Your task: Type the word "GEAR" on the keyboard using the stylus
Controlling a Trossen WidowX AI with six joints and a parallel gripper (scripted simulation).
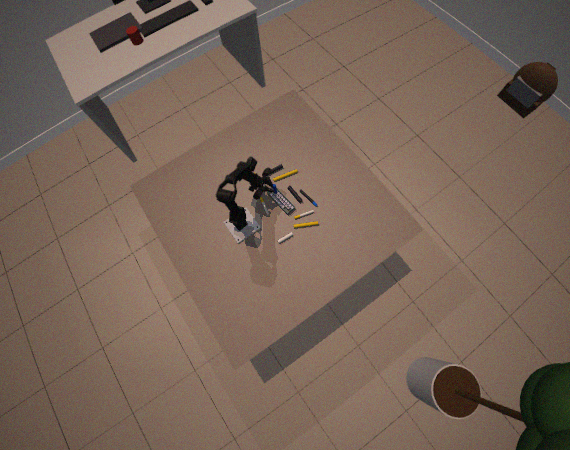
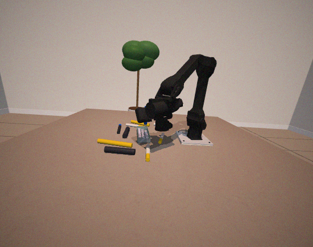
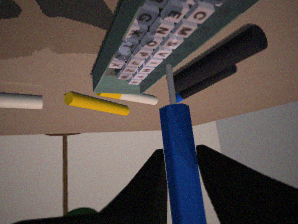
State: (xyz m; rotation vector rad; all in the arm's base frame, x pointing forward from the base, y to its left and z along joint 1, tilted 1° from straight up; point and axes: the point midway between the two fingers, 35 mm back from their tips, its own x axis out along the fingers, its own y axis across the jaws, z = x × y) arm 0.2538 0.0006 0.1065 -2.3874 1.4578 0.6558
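Right now my gripper tip is 14 cm short of the yellow rod, 10 cm above it and 7 cm to the right of it. From my gripper tip the other things lie so: blue stylus (1 cm below); then stylus tip (5 cm below).
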